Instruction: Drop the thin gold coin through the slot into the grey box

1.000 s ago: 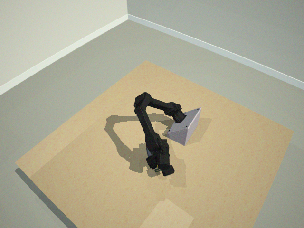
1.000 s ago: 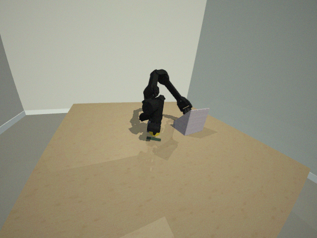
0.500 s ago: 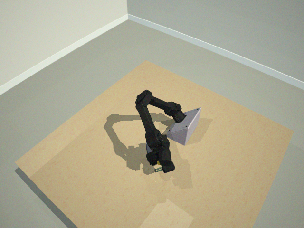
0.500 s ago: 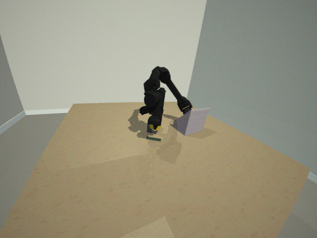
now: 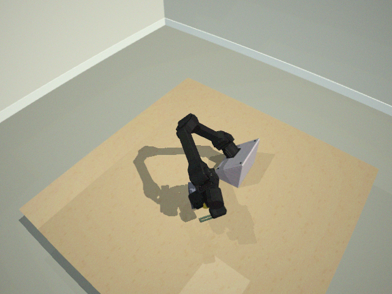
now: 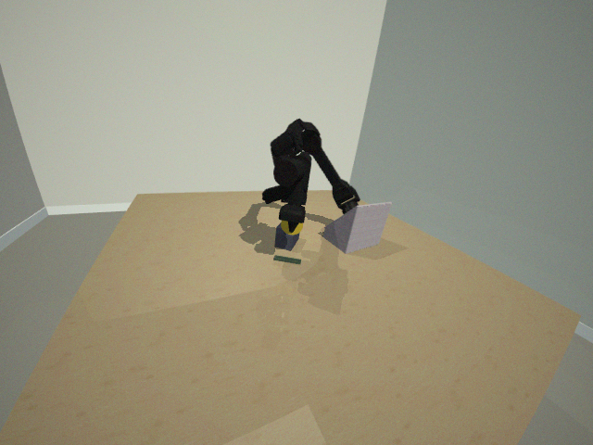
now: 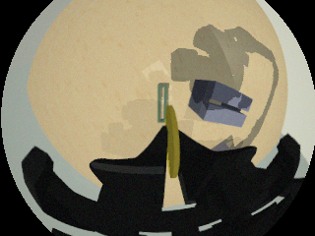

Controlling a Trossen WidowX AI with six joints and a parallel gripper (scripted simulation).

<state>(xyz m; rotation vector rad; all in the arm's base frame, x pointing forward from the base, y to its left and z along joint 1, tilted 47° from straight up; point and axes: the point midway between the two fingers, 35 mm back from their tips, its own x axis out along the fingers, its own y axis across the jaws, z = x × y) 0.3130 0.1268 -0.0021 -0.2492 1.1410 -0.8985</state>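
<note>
The gold coin lies 2 cm above my gripper tip.
</note>
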